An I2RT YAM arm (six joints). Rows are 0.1 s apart.
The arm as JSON. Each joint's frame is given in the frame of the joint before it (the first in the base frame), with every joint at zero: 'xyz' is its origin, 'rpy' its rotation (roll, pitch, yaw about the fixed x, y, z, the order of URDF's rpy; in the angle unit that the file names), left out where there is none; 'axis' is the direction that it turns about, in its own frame. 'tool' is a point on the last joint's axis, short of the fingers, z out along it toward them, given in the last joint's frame.
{
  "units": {
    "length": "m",
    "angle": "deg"
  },
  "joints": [
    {
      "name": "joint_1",
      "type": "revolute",
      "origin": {
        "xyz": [
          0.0,
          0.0,
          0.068
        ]
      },
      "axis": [
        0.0,
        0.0,
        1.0
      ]
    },
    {
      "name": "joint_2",
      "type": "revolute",
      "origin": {
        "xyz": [
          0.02,
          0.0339,
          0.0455
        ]
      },
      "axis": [
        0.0,
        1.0,
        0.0
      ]
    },
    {
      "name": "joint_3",
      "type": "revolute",
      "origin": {
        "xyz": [
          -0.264,
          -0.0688,
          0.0
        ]
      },
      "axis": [
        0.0,
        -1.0,
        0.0
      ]
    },
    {
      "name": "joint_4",
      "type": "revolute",
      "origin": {
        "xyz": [
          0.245,
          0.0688,
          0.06
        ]
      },
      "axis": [
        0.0,
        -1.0,
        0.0
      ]
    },
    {
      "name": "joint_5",
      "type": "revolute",
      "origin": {
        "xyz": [
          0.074,
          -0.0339,
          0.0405
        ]
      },
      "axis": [
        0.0,
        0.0,
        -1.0
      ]
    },
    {
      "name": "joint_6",
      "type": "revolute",
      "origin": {
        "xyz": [
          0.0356,
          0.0,
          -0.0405
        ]
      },
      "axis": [
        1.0,
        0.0,
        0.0
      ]
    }
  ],
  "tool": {
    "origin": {
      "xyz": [
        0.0,
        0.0,
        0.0
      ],
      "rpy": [
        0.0,
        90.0,
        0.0
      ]
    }
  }
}
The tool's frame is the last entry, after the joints.
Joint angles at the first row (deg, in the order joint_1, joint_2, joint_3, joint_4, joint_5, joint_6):
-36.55 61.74 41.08 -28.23 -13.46 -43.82
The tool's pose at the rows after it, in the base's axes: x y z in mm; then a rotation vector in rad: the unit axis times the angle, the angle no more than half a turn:
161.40, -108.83, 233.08, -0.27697, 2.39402, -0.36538
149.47, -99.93, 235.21, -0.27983, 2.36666, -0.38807
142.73, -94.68, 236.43, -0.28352, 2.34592, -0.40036
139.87, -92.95, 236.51, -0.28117, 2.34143, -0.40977
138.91, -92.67, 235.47, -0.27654, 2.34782, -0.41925
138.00, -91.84, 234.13, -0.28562, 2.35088, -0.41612
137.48, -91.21, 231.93, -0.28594, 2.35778, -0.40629
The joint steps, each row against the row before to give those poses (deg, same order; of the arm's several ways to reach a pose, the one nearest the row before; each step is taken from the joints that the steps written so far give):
-0.04 -6.22 -3.21 -2.35 -0.87 -0.47
0.00 -4.87 -1.85 -1.24 -0.06 -0.01
0.03 -2.92 -1.02 -0.66 -0.22 0.00
-0.07 -1.14 -0.43 -0.28 0.19 0.00
0.00 -0.27 -0.28 -0.07 0.61 0.00
0.02 -0.24 -0.28 -0.27 -0.13 -0.39
0.04 -0.03 -0.35 -0.21 -0.13 0.04

